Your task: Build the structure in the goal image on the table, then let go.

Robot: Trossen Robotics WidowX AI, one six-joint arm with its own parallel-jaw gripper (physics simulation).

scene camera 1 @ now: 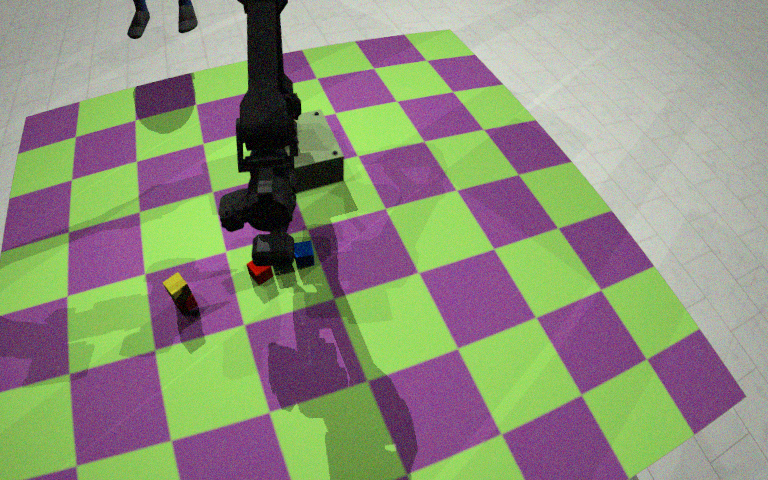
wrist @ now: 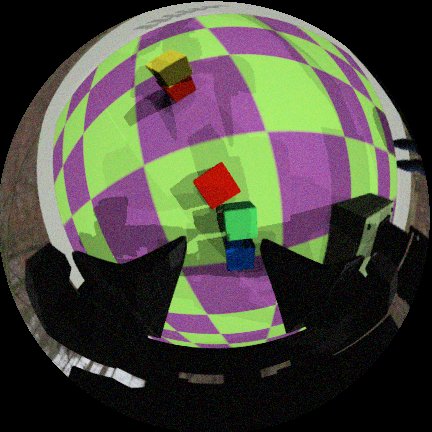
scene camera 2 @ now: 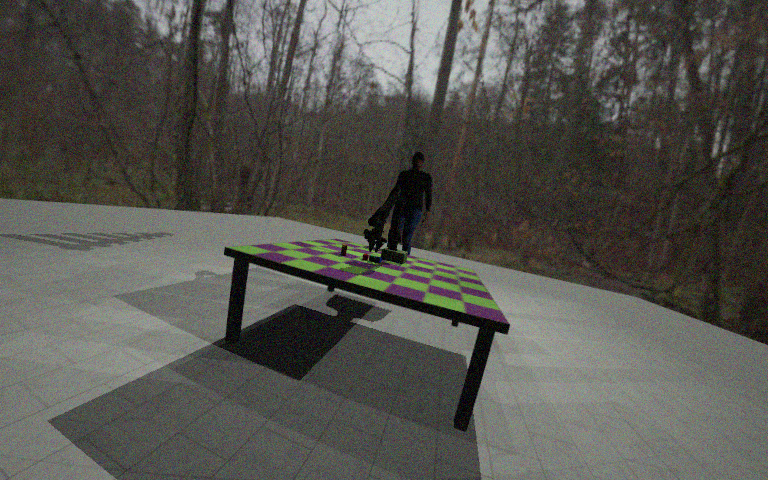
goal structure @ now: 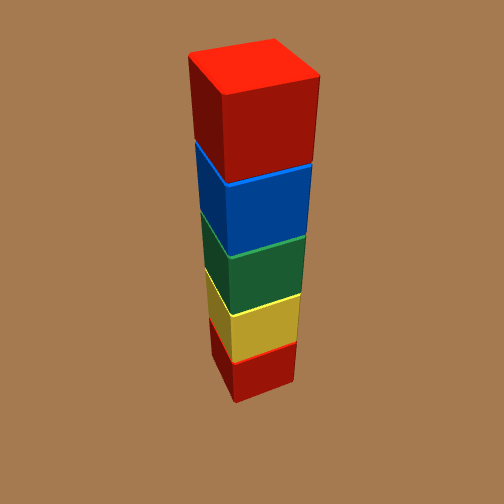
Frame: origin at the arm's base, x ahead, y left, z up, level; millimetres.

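Seen in the pictures: gripper, fingertip midpoint: (wrist: 224, 242) (scene camera 2: 373, 252); arm's base at its link origin: (wrist: 380, 234) (scene camera 2: 392, 249).
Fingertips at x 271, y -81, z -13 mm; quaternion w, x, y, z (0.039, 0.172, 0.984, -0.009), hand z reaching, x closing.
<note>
Offsets run from my fingertips to a thing's middle. Level surfaces: height alone.
A yellow block @(1 mm ahead, 191 mm right, 10 mm down) (scene camera 1: 176, 281) (wrist: 170, 67) sits on a red block @(4 mm ahead, 190 mm right, 43 mm down) (scene camera 1: 188, 305) (wrist: 181, 89), slightly askew. Another red block @(4 mm back, 43 mm right, 43 mm down) (scene camera 1: 259, 272) (scene camera 2: 365, 256) (wrist: 217, 185) lies apart from that stack, turned at an angle, with a corner near the green block @(17 mm back, 0 mm left, 43 mm down) (wrist: 241, 223). The green block lies beside the blue block @(8 mm back, 42 mm left, 43 mm down) (scene camera 1: 304, 254) (wrist: 240, 255); whether they touch is not clear. My gripper (scene camera 1: 280, 268) (wrist: 224, 242) is open and empty above these blocks, with the green and blue blocks showing between its fingers in the wrist view. The arm hides the green block in scene camera 1.
A grey box (scene camera 1: 318, 169) (scene camera 2: 394, 255) (wrist: 345, 232) with a pale top stands on the checkered table @(60 mm down) (scene camera 1: 475, 305) (scene camera 2: 413, 294), close beside the arm. A person (scene camera 2: 415, 189) stands behind the table. Dark shadows fall across the table top.
</note>
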